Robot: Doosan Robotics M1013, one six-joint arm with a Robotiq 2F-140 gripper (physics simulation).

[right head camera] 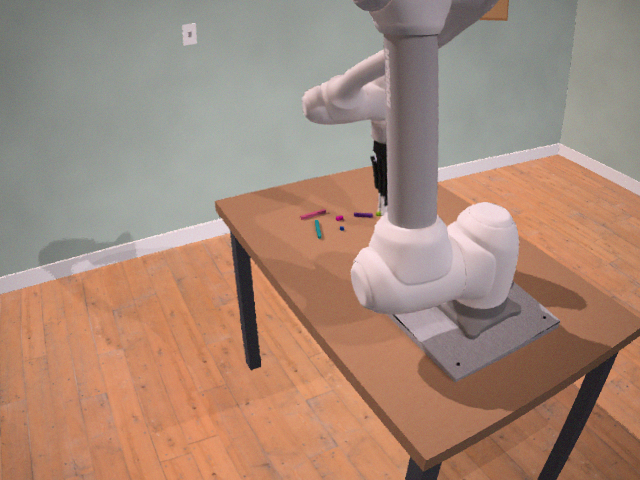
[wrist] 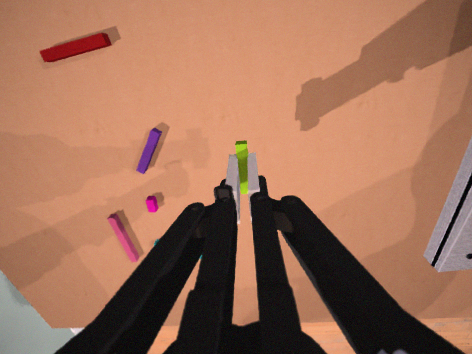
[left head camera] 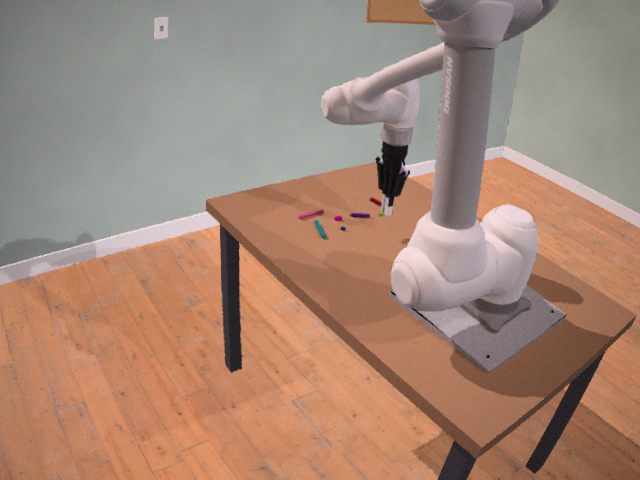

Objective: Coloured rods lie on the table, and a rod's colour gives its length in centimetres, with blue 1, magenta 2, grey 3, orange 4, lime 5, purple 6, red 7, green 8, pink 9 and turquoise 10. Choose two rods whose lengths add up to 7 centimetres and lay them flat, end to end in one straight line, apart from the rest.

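Frame: origin at the arm's base, x left, y back, z up, level; centimetres.
Where they show: gripper, fingertip midpoint: (right head camera: 383,213) (wrist: 243,166) (left head camera: 385,214); arm's base at its link origin: (right head camera: 474,305) (left head camera: 488,301).
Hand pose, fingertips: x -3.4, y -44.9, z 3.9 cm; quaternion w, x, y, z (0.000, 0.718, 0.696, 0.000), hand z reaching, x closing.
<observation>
Each offset is from my fingertips to the centre of the thing. Level surfaces: height alone.
My gripper (left head camera: 387,205) (right head camera: 381,206) (wrist: 243,166) is shut on the lime rod @(dx +0.0, dy +0.0, dz +0.3 cm) (left head camera: 381,213) (right head camera: 378,213) (wrist: 241,148), held level above the table. A short magenta rod @(dx +7.0, dy -13.7, dz -6.1 cm) (left head camera: 338,218) (right head camera: 339,218) (wrist: 152,204) lies between the purple rod @(dx -0.6, dy -11.7, dz -6.1 cm) (left head camera: 359,215) (right head camera: 362,214) (wrist: 149,151) and the pink rod @(dx +12.8, dy -20.1, dz -6.1 cm) (left head camera: 311,213) (right head camera: 313,214) (wrist: 123,237). A small blue rod @(dx +9.8, dy -7.7, dz -6.1 cm) (left head camera: 342,228) (right head camera: 341,228) lies near the magenta one; it does not show in the wrist view. The turquoise rod @(dx +16.2, dy -11.1, dz -6.1 cm) (left head camera: 320,229) (right head camera: 317,229) is mostly hidden by the fingers there. The red rod @(dx -12.3, dy -15.6, dz -6.1 cm) (left head camera: 375,200) (wrist: 76,47) lies apart, hidden in the right head view.
The wooden table @(dz -6.6 cm) (left head camera: 330,289) (right head camera: 320,289) (wrist: 350,200) carries the arm's grey base plate (left head camera: 488,356) (right head camera: 457,369) (wrist: 450,250), which shows at the right edge of the wrist view. The arm column blocks part of the table in the right head view. Arm shadows cross the table.
</observation>
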